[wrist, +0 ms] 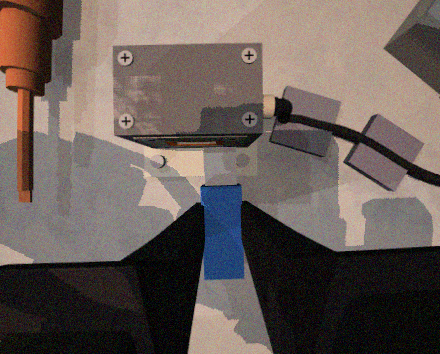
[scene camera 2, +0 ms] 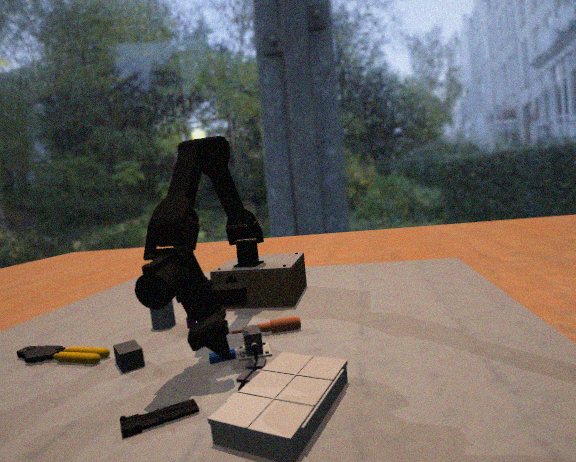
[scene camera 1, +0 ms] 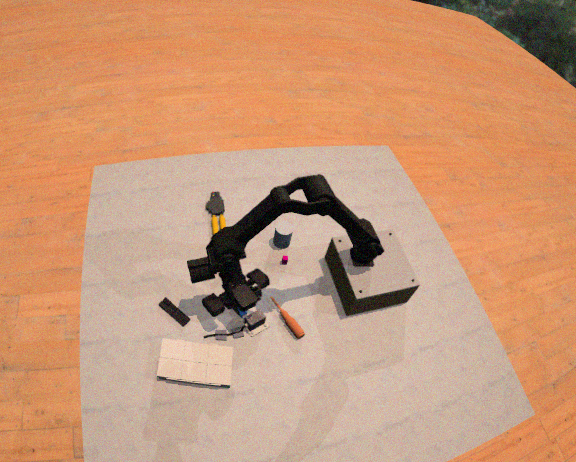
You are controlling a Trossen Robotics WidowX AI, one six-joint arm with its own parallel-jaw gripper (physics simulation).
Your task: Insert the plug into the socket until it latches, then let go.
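Frame: origin at the arm's base, x ahead, y left, z up, level; metres.
Where they show: gripper, fingertip midpoint: (wrist: 221, 209) (scene camera 2: 228, 356) (scene camera 1: 241, 312); arm's base at its link origin: (scene camera 2: 248, 264) (scene camera 1: 361, 257).
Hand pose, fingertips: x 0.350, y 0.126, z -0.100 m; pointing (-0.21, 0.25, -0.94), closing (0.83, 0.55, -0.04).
Observation:
Each offset is from my fingertips to the top centre of the thing. "spot": to the spot under its first point.
The blue plug {dx +0.000, dy +0.000, dz +0.009 m} (scene camera 1: 242, 313) (scene camera 2: 221, 356) (wrist: 223, 232) lies between the fingers of my gripper (wrist: 221, 209), which is shut on its sides. Its pale metal tip points toward the socket. The socket is a grey box {dx -0.032, dy +0.036, dz +0.040 m} (scene camera 1: 256, 319) (scene camera 2: 252, 341) (wrist: 188, 90) with four screws on top, fixed on a pale base plate. Its dark opening faces the plug. In the wrist view the plug's blue body stands apart from the opening. How far the metal tip reaches toward the opening is hard to tell. In the scene views the arm partly hides the plug.
A black cable {spot: dx +0.034, dy +0.068, dz +0.001 m} (wrist: 345, 134) runs from the socket's side over two grey blocks. An orange screwdriver {dx -0.124, dy +0.017, dz +0.022 m} (scene camera 1: 291, 323) (scene camera 2: 284, 324) (wrist: 24, 65) lies beside the socket. A tiled box {dx +0.127, dy +0.166, dz +0.030 m} (scene camera 1: 196, 362) (scene camera 2: 280, 395), a black bar {dx +0.192, dy +0.006, dz +0.011 m} (scene camera 1: 174, 311) (scene camera 2: 159, 417) and pliers (scene camera 1: 216, 205) (scene camera 2: 82, 354) lie around.

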